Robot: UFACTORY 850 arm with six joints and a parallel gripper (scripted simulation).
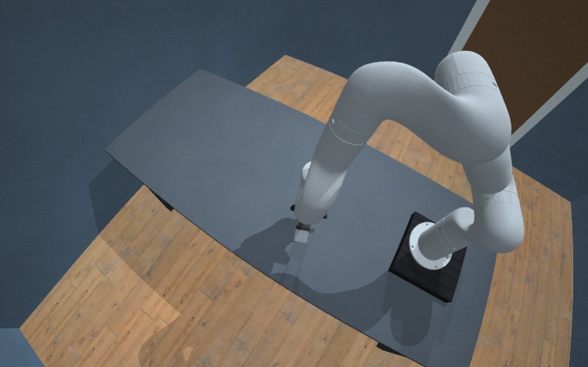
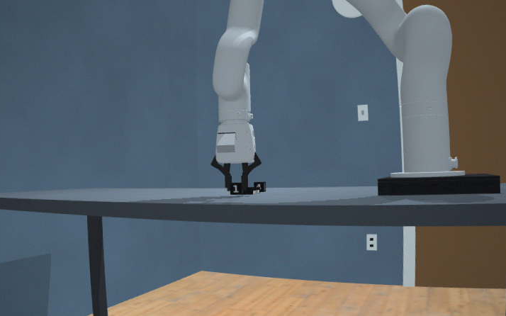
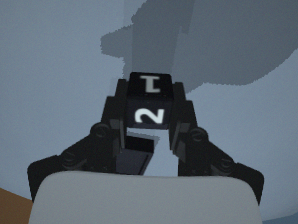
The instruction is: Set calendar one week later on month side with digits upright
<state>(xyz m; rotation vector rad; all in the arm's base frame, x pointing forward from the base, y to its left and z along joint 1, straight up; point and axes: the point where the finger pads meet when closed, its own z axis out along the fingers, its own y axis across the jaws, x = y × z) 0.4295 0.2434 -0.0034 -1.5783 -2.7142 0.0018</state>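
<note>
The calendar cube lies 10 mm below my hand. The rest, counted from my hand: black tray: 30 mm ahead, 100 mm to the right, 20 mm below.
</note>
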